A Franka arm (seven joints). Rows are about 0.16 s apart.
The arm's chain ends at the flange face. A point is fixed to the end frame.
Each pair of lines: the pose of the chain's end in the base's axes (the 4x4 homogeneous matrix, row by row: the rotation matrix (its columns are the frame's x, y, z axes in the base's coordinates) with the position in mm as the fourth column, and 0 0 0 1 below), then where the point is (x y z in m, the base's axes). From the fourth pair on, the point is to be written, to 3 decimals.
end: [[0.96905 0.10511 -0.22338 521.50], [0.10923 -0.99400 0.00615 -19.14], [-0.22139 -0.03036 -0.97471 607.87], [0 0 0 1]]
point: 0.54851 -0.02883 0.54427
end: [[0.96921 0.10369 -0.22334 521.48], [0.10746 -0.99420 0.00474 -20.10], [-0.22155 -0.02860 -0.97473 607.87], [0 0 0 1]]
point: 0.54848 -0.02994 0.54429
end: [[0.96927 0.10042 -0.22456 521.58], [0.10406 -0.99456 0.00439 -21.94], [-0.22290 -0.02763 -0.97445 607.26], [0 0 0 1]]
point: 0.54847 -0.03194 0.54365
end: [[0.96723 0.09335 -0.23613 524.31], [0.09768 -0.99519 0.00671 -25.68], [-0.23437 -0.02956 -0.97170 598.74], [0 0 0 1]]
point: 0.550 -0.036 0.535
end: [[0.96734 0.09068 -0.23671 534.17], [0.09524 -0.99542 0.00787 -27.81], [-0.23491 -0.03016 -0.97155 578.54], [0 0 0 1]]
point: 0.560 -0.038 0.515
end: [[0.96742 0.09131 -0.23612 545.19], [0.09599 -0.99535 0.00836 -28.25], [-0.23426 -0.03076 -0.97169 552.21], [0 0 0 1]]
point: 0.571 -0.038 0.488
